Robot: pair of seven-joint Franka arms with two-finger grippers.
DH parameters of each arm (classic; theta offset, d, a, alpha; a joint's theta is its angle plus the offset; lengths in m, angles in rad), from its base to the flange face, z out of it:
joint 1: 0 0.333 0 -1.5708
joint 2: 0 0 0 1.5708
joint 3: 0 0.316 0.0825 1.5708
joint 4: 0 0 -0.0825 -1.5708
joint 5: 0 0.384 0 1.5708
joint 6: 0 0 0.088 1.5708
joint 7: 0 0.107 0 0
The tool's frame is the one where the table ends.
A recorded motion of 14 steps. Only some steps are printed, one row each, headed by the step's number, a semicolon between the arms.
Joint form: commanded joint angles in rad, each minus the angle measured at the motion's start. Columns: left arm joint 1, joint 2, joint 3, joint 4, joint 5, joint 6, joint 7; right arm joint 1, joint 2, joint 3, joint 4, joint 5, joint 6, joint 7.
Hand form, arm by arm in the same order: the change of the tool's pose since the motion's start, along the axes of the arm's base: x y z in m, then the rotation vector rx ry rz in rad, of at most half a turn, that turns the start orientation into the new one. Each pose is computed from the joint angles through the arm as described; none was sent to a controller.
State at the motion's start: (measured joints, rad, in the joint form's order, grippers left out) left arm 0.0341 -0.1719 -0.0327 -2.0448 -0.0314 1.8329 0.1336; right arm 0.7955 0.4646 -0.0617 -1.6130 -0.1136 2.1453 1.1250
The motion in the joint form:
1: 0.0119 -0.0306 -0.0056 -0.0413 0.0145 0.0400 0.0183; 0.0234 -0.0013 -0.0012 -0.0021 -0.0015 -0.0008 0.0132
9: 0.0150 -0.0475 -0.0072 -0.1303 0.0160 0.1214 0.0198; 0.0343 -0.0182 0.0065 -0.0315 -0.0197 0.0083 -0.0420
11: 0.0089 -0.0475 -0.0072 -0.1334 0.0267 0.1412 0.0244; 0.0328 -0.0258 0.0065 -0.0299 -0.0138 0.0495 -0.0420
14: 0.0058 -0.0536 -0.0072 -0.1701 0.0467 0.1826 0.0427; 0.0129 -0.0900 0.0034 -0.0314 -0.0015 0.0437 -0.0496
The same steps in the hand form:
1: -0.0072 0.0041 -0.0011 0.0159 -0.0294 -0.0154; -0.0107 0.0108 -0.0001 -0.0006 -0.0006 0.0098
9: -0.0156 0.0052 -0.0281 0.0189 -0.0387 -0.0145; -0.0227 0.0147 -0.0016 -0.0189 -0.0030 0.0916
11: -0.0140 0.0029 -0.0278 0.0289 -0.0553 -0.0292; -0.0198 0.0176 0.0082 0.0206 -0.0347 0.0925
14: -0.0171 0.0027 -0.0385 0.0472 -0.0659 -0.0591; -0.0126 0.0032 0.0506 0.0660 -0.0694 0.0703

